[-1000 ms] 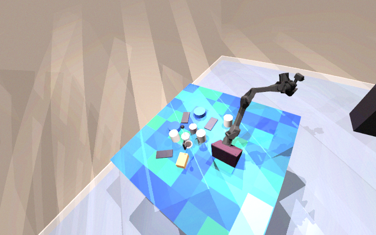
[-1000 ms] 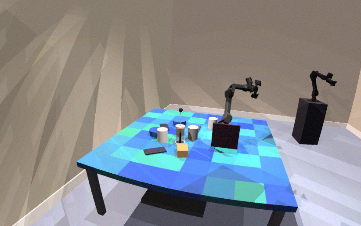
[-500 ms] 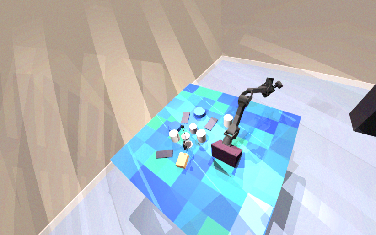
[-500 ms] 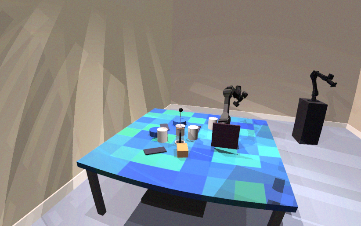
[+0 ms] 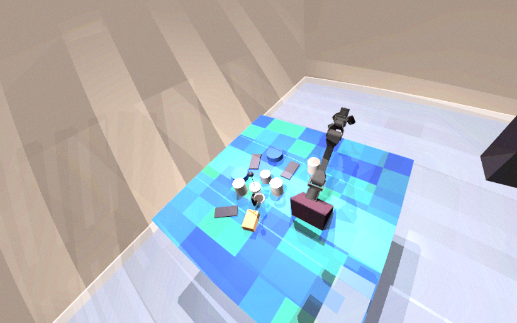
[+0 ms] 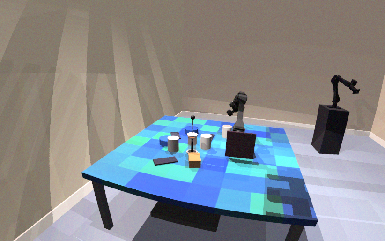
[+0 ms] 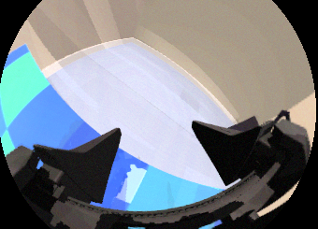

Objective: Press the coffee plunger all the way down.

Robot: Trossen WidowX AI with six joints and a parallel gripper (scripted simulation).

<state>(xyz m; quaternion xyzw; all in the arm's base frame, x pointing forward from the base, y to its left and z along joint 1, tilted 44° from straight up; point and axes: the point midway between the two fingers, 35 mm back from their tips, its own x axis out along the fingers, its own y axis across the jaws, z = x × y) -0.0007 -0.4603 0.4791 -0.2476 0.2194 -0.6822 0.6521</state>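
Right now the coffee press is 320 mm ahead of my gripper tip, 790 mm to the left of it and 30 mm above it. From my gripper tip the other things lie so: tan box (280 mm ahead, 930 mm to the left, 70 mm below).
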